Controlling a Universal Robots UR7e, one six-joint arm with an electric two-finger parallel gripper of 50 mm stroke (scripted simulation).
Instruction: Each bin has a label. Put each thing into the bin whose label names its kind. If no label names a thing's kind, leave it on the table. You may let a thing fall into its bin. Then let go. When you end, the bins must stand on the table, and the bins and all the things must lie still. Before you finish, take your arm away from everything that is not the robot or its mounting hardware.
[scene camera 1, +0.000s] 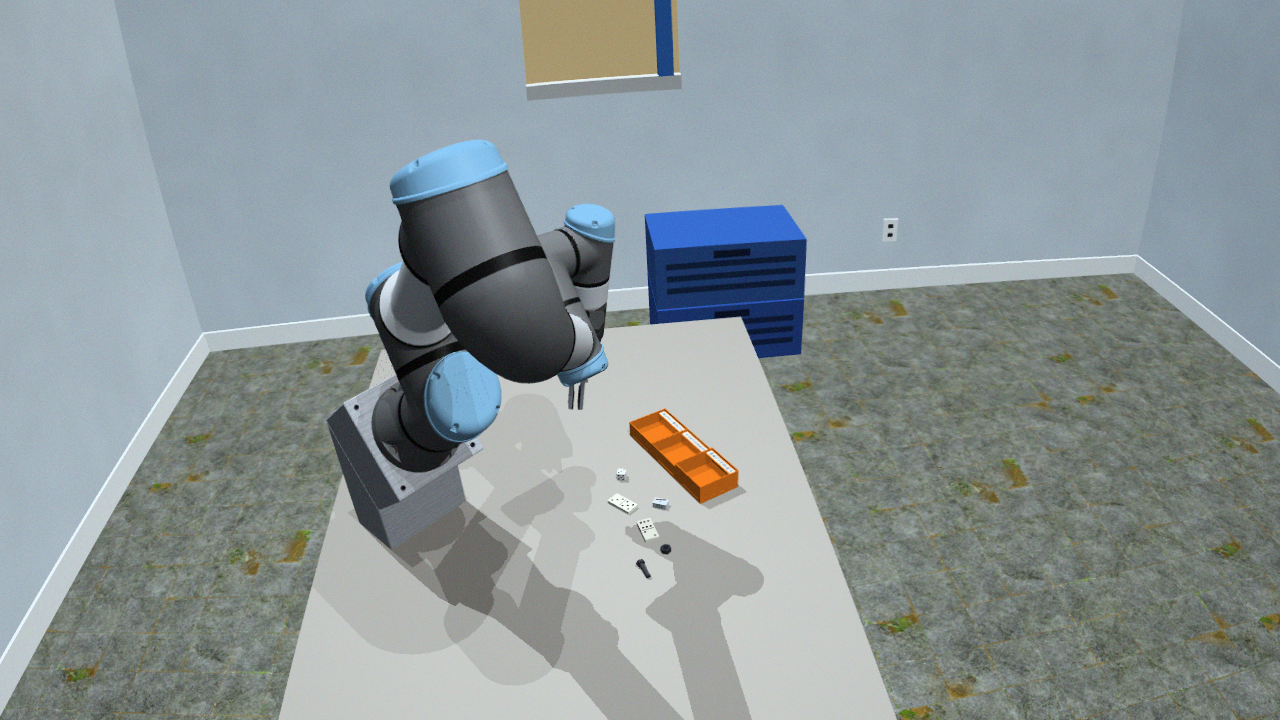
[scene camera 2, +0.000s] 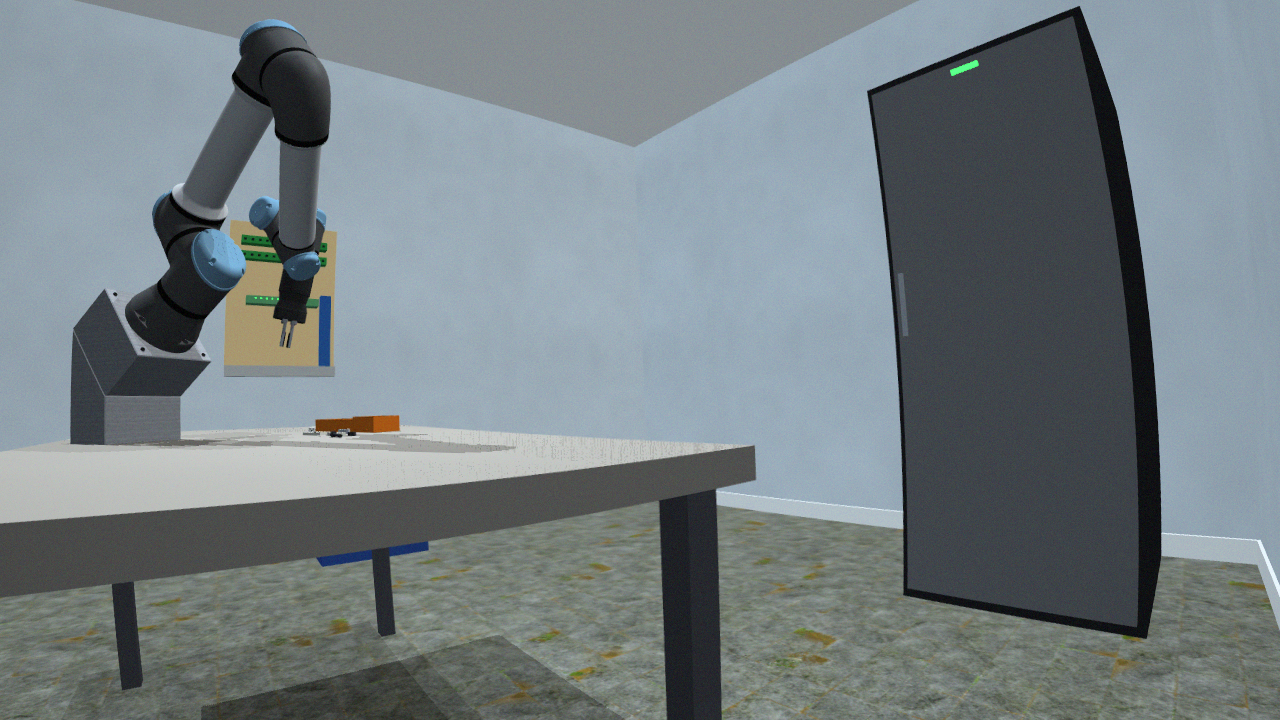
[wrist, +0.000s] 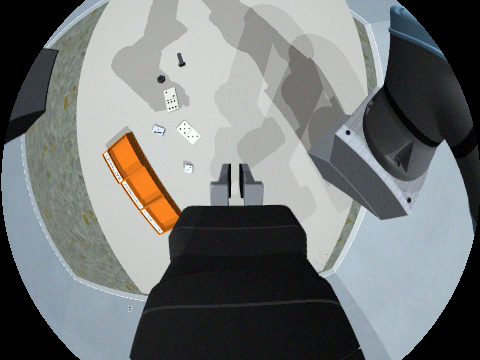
Path:
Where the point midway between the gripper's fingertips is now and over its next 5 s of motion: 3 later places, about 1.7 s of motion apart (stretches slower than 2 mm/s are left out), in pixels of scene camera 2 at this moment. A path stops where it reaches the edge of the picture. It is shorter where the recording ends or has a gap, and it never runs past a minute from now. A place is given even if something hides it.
The gripper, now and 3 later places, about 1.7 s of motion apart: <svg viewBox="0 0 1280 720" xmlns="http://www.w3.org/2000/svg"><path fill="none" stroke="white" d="M284 347L309 353L342 375L373 404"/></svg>

